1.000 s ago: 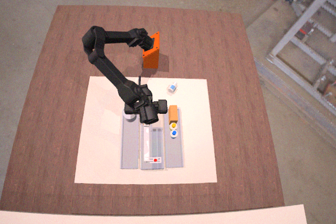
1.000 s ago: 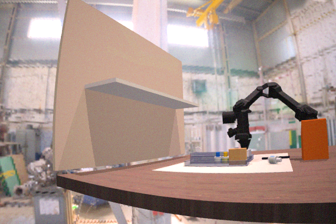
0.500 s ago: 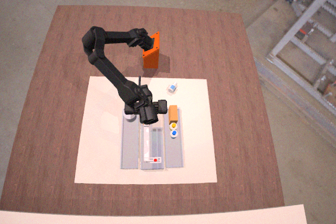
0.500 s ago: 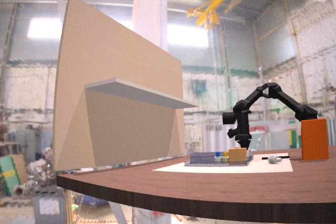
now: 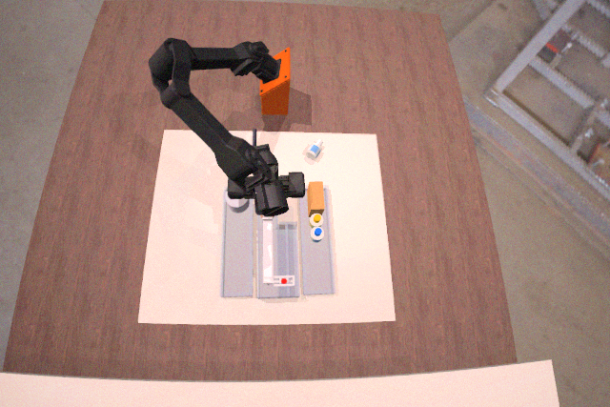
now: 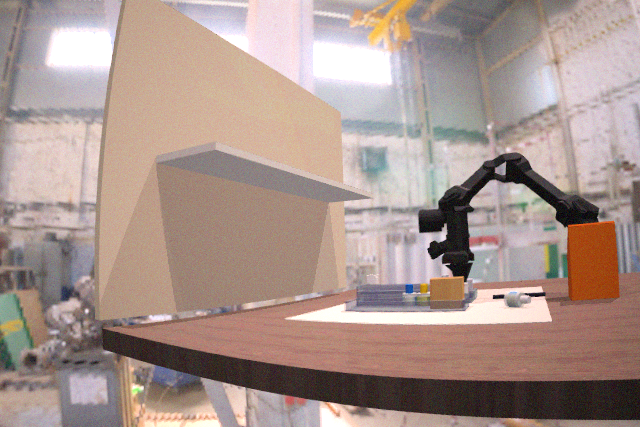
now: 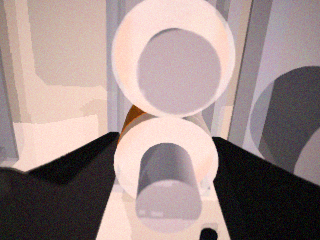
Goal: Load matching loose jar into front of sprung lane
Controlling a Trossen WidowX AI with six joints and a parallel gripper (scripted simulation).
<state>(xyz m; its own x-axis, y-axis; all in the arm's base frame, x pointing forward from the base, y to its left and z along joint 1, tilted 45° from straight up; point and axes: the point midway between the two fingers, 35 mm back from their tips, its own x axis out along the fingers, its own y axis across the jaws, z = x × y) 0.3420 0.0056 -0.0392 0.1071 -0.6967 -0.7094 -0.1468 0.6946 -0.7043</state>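
My gripper tip is 130 mm to the right of the orange box and 10 mm below it. Round my gripper tip: sprung lane (140 mm ahead, 40 mm to the left, 10 mm below); then red dot (220 mm ahead, 70 mm to the left, 40 mm above).
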